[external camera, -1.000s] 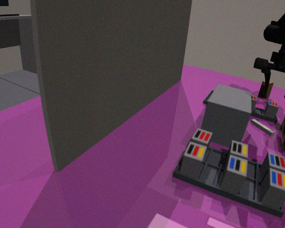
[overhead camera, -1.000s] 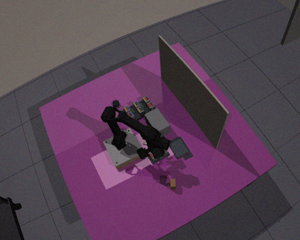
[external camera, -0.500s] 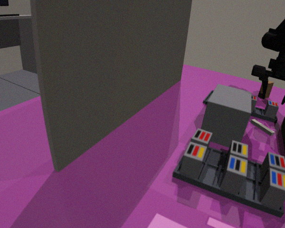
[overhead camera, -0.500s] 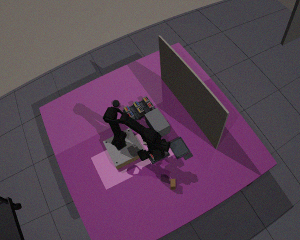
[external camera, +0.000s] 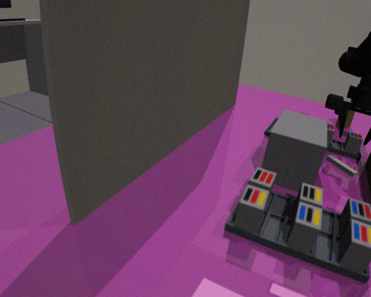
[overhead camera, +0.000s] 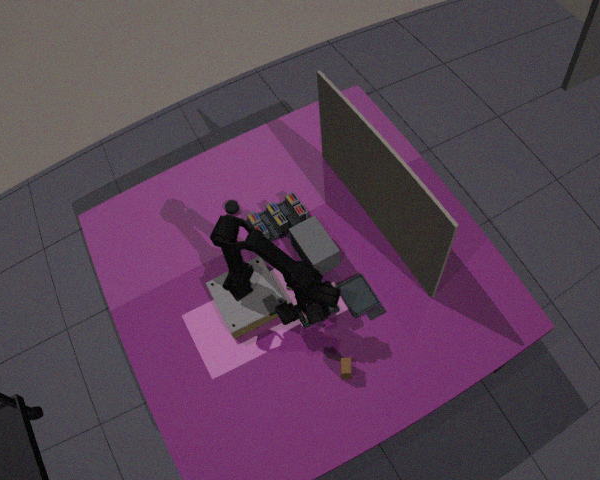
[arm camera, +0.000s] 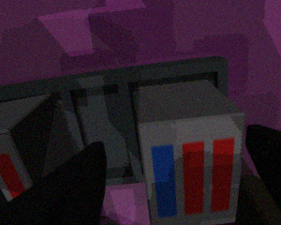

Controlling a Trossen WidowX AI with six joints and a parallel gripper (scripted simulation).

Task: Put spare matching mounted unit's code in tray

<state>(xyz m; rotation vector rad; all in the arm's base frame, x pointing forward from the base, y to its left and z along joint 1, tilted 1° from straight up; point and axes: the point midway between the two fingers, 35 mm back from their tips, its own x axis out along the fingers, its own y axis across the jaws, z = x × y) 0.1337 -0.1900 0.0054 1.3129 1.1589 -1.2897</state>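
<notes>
Now: the rack 30 mm ahead of my gripper tip and 30 mm below it. From my gripper tip the other things lie so: dark tray 170 mm ahead, 40 mm to the right, 30 mm below; then grey bar 30 mm ahead, 100 mm to the left, 30 mm below; then tan block 20 mm behind, 220 mm to the right.
</notes>
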